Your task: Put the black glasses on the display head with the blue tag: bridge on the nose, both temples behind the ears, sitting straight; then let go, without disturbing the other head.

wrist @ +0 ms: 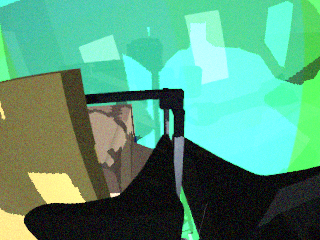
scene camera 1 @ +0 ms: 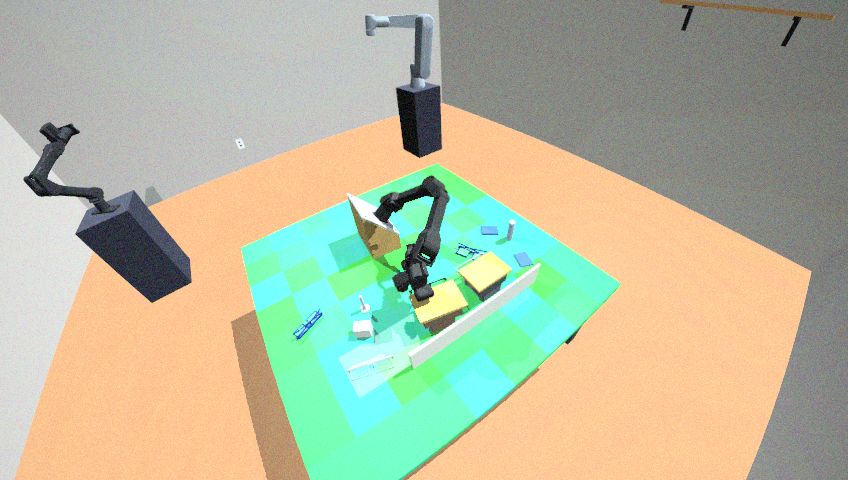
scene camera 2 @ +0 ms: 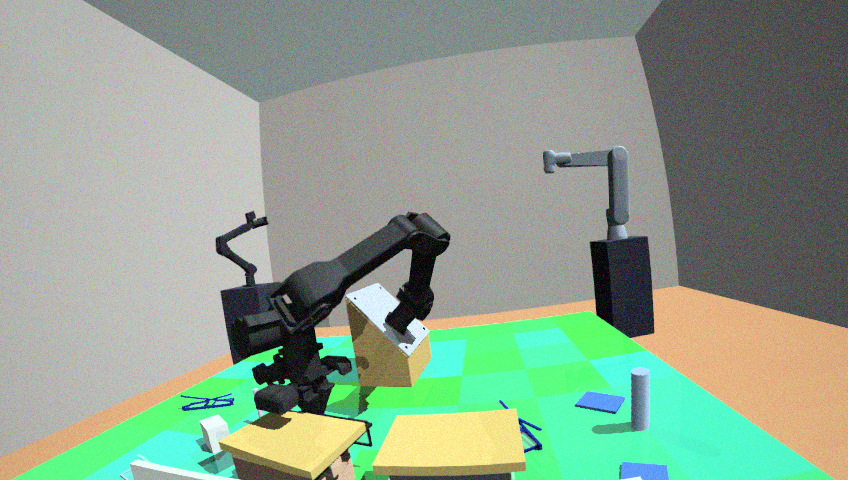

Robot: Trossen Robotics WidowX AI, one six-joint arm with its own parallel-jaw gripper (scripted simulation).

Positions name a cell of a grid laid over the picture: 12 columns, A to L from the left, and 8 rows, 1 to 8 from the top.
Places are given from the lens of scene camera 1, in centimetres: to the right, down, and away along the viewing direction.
display head (scene camera 1: G6): 5, 24, 95
long white panel (scene camera 1: F6): -1, 36, 88
